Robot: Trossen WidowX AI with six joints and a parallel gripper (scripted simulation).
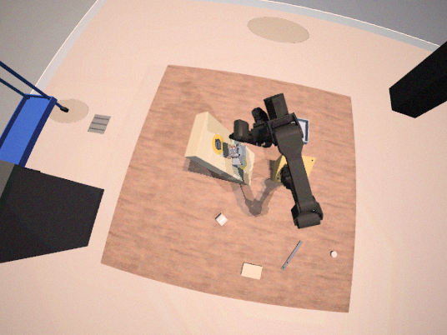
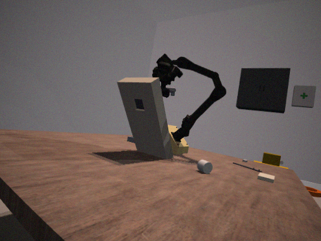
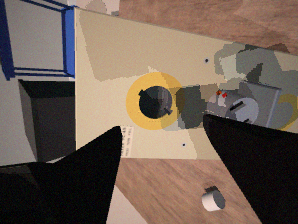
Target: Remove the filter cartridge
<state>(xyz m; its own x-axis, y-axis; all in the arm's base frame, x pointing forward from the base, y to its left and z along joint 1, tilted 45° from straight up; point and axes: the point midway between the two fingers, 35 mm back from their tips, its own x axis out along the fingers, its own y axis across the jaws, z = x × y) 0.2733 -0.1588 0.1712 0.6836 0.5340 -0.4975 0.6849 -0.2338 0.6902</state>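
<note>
The round grey filter cartridge lies 130 mm below my gripper tip and 10 mm behind it. Also, from my gripper tip: cream block: 500 mm to the left, 310 mm below, 230 mm behind.
</note>
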